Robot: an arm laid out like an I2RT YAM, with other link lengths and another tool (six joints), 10 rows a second.
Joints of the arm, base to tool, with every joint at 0 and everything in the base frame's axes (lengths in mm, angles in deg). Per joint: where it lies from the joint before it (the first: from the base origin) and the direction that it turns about. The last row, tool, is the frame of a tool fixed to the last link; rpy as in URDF.
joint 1: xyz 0 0 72.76 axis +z
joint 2: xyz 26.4 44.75 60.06 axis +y
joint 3: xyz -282.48 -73.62 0 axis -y
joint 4: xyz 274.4 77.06 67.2 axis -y
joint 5: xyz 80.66 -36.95 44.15 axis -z
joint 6: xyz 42.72 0 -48.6 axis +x
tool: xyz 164 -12 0 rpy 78.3 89.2 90
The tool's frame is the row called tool.
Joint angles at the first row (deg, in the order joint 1, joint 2, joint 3, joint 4, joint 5, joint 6):
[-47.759 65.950 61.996 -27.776 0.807 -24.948]
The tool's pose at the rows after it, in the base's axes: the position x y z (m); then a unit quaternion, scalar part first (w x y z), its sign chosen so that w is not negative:
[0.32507 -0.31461 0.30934 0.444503 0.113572 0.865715 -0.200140]
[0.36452 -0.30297 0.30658 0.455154 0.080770 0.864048 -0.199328]
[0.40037 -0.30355 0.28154 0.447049 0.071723 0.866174 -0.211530]
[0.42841 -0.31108 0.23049 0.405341 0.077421 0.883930 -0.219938]
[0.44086 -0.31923 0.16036 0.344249 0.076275 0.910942 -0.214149]
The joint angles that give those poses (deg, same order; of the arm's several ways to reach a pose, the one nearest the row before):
[-43.903 67.728 63.772 -23.692 0.418 -23.633]
[-38.729 71.282 64.098 -18.991 2.376 -23.832]
[-34.261 77.252 63.221 -12.224 7.176 -23.681]
[-31.078 86.092 63.792 -8.314 12.798 -23.471]
[-30.113 95.348 64.108 -6.454 15.624 -24.318]

